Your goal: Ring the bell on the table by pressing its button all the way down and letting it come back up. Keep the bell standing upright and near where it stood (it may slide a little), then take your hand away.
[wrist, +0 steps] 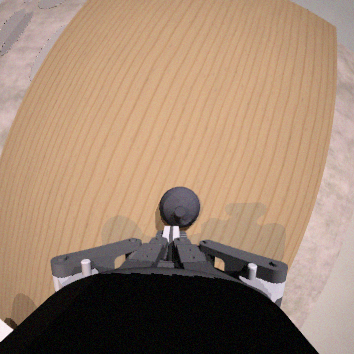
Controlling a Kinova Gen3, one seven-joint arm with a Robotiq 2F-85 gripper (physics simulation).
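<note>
Visible here: a bell (179, 206), together with my gripper (171, 235).
</note>
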